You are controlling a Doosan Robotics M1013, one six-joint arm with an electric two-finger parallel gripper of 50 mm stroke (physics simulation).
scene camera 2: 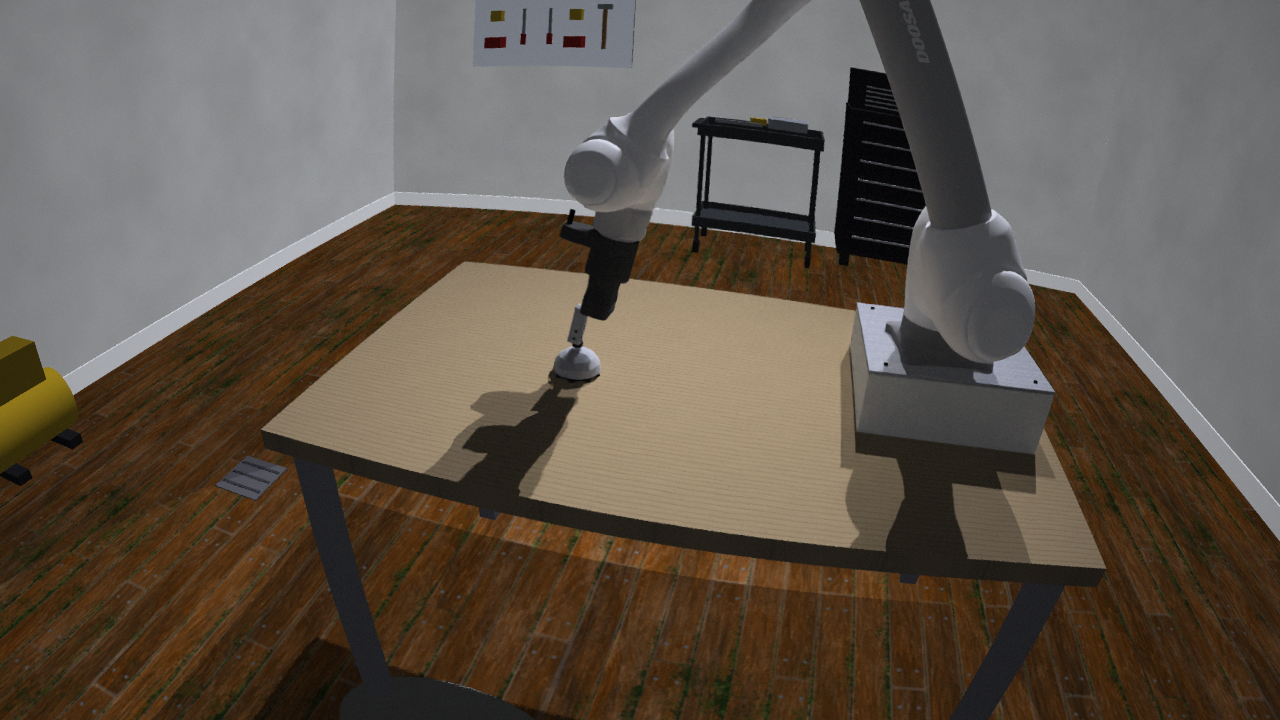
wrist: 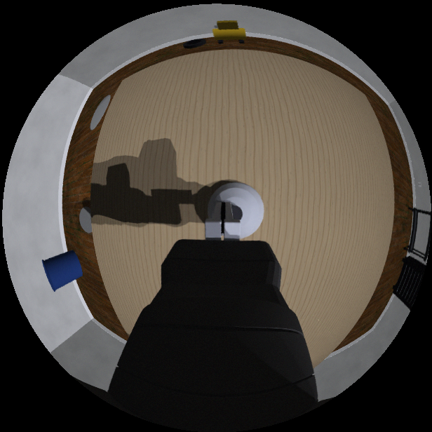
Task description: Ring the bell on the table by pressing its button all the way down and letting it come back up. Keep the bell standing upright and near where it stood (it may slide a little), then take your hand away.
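Seen in the pictures: gripper, fingertip midpoint: [scene camera 2: 574, 342]; arm's base, link origin: [scene camera 2: 937, 348].
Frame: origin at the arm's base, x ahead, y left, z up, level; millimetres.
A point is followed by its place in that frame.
Note:
The bell, a pale dome [scene camera 2: 576, 366] {x 642, y 44, z -83 mm} [wrist: 253, 211], stands upright on the wooden table [scene camera 2: 716, 429] {x 397, y 154, z -113 mm} [wrist: 300, 125]. Its dark button [scene camera 2: 577, 345] {x 646, y 18, z -56 mm} [wrist: 237, 213] shows at the top of the dome; in the wrist view the fingers partly cover it. My gripper [scene camera 2: 574, 340] {x 651, y 21, z -49 mm} [wrist: 222, 211] is shut and empty, and tilted. Its fingertips are at the top of the button in the scene view, and over the button's left part in the wrist view. I cannot tell whether they touch it or how far down it is.
The robot's white base block [scene camera 2: 948, 407] {x 5, y 141, z -44 mm} stands at the right of the table. The arm's shadow falls beside the bell. Beyond the table are a black cart [scene camera 2: 759, 136], a black drawer cabinet [scene camera 2: 872, 179], a yellow machine [scene camera 2: 35, 407] [wrist: 229, 33] and a blue bin [wrist: 63, 270].

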